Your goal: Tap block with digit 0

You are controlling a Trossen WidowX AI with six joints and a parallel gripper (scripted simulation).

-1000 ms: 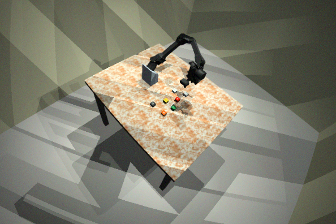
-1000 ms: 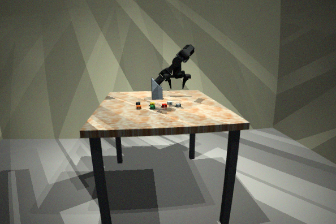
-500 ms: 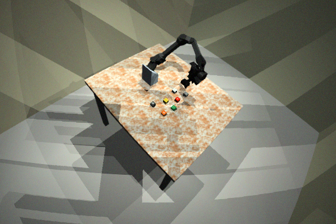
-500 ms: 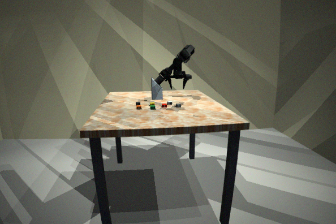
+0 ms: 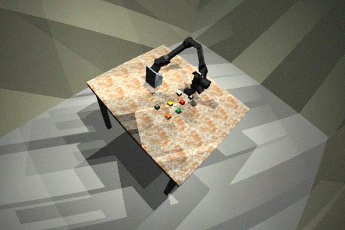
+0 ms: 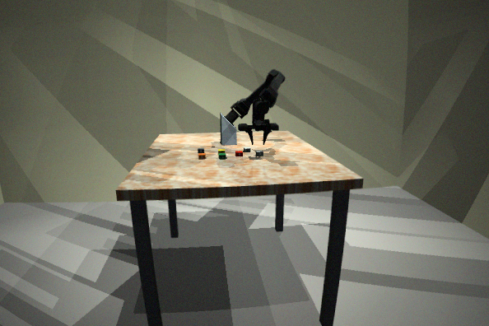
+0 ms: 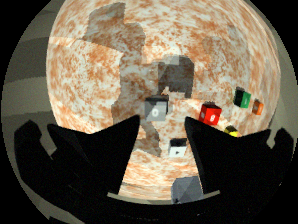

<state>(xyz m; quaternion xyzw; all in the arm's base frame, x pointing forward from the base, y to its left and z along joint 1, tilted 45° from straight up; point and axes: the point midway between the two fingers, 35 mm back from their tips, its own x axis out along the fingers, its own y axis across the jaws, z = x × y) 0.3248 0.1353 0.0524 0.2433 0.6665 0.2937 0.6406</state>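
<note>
The red block lies 1 cm behind my gripper tip, 9 cm to the right of it and 4 cm below it. Round my gripper tip: green block 3 cm ahead, 17 cm to the right, 4 cm below; then white block 9 cm behind, 4 cm to the right, 4 cm below; then yellow block 6 cm behind, 18 cm to the right, 4 cm below.
</note>
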